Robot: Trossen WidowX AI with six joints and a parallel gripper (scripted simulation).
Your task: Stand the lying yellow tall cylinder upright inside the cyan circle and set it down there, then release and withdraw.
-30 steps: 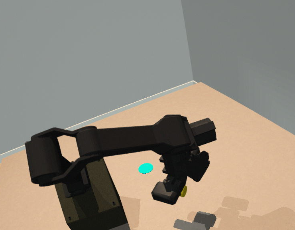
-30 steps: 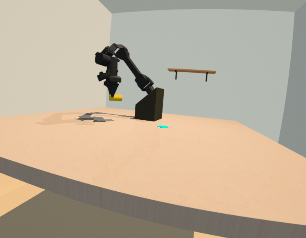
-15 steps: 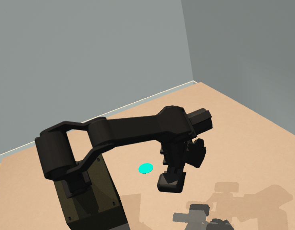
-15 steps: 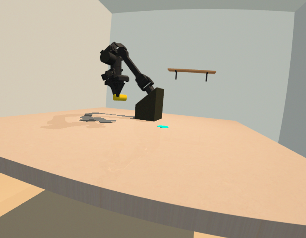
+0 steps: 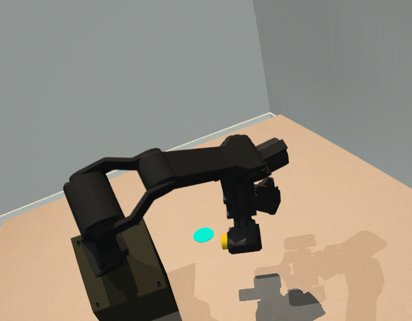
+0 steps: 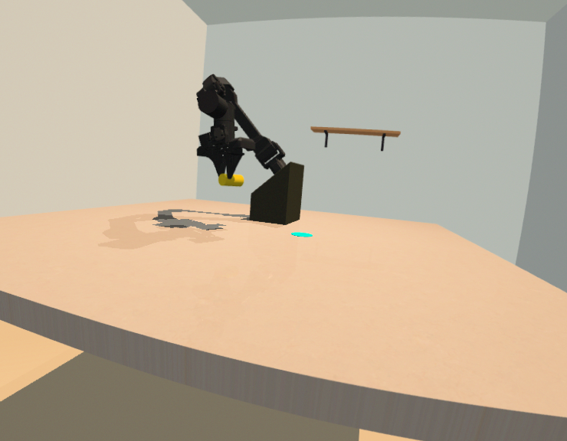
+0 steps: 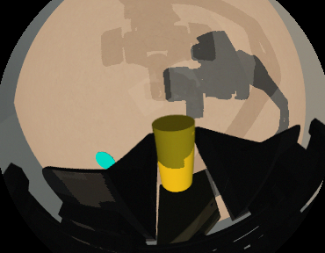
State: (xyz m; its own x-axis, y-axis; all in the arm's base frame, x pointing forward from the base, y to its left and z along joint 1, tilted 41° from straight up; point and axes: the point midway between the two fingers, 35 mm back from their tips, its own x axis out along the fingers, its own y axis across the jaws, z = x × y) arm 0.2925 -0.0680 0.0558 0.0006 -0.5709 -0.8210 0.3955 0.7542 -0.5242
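Right now the cyan circle is 22 cm to the left of my gripper tip, 14 cm below it and 5 cm behind it. Round my gripper tip: yellow tall cylinder: 2 cm behind, 1 cm to the left.
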